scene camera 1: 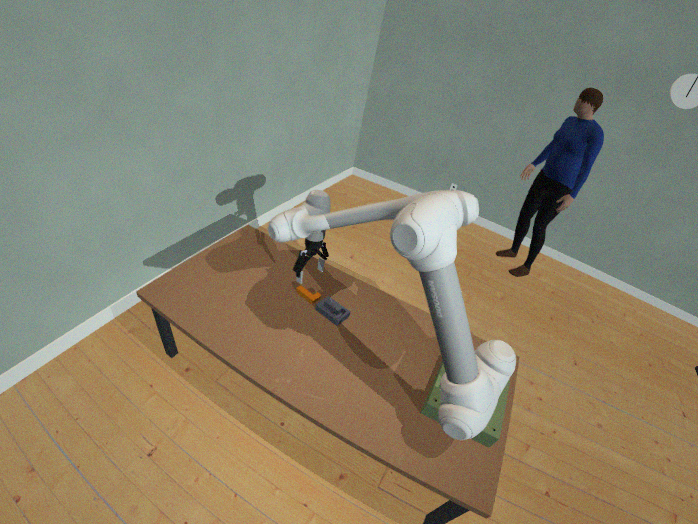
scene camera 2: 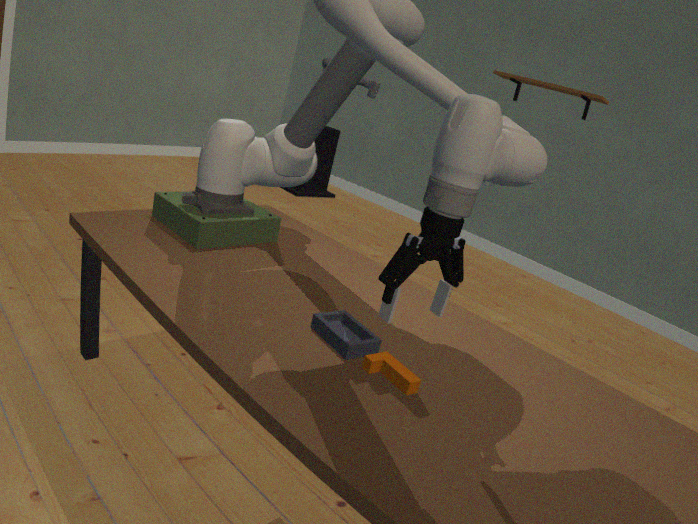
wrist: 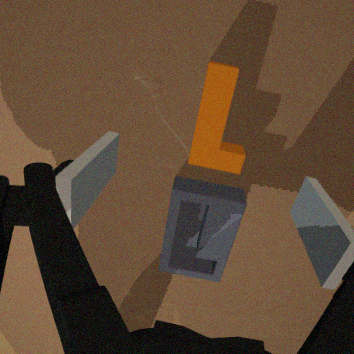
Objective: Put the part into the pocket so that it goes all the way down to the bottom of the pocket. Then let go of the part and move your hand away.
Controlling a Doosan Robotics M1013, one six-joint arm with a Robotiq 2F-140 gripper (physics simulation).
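Places are measured from the arm's base along level axes (x ahead, y left, z up), in millimetres.
Pixels of known places: gripper, fingertip midpoint: (scene camera 1: pixel 309 276) (scene camera 2: pixel 411 316) (wrist: pixel 208 173); arm's base, origin of the base link: (scene camera 2: pixel 217 205).
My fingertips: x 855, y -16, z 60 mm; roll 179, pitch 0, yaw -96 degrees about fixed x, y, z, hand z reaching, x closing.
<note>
For each thing: its middle in the pictures, then the offset to it from my fingertips. Level surfaces: height alone.
- orange L-shaped part, body centre: (wrist: pixel 224 118) (scene camera 2: pixel 390 373) (scene camera 1: pixel 308 293) dx +7, dy -16, dz -126 mm
- blue-grey block, body centre: (wrist: pixel 198 232) (scene camera 2: pixel 345 333) (scene camera 1: pixel 332 310) dx -151, dy -6, dz -123 mm
- brown table, its level: dz -141 mm
The orange L-shaped part (scene camera 1: pixel 308 294) (scene camera 2: pixel 401 375) (wrist: pixel 212 115) lies flat on the table, outside the pocket. Beside its short-leg end is the blue-grey block (scene camera 1: pixel 332 311) (scene camera 2: pixel 332 332) (wrist: pixel 225 245) with an L-shaped pocket. In the wrist view the part is above the block, the two look turned nearly the same way, and a shadow partly darkens the pocket. My gripper (scene camera 1: pixel 310 273) (scene camera 2: pixel 412 315) (wrist: pixel 208 173) is wide open and empty, pointing down above the table. In the wrist view its fingers stand left and right of the block, with the part farther up between their lines.
The brown table (scene camera 1: pixel 270 338) (scene camera 2: pixel 225 293) carries the arm's green base (scene camera 1: pixel 490 435) (scene camera 2: pixel 225 232) at its far end from the part. A person (scene camera 1: pixel 572 152) stands on the floor beyond the table. A wall shelf (scene camera 2: pixel 549 85) hangs behind the arm.
</note>
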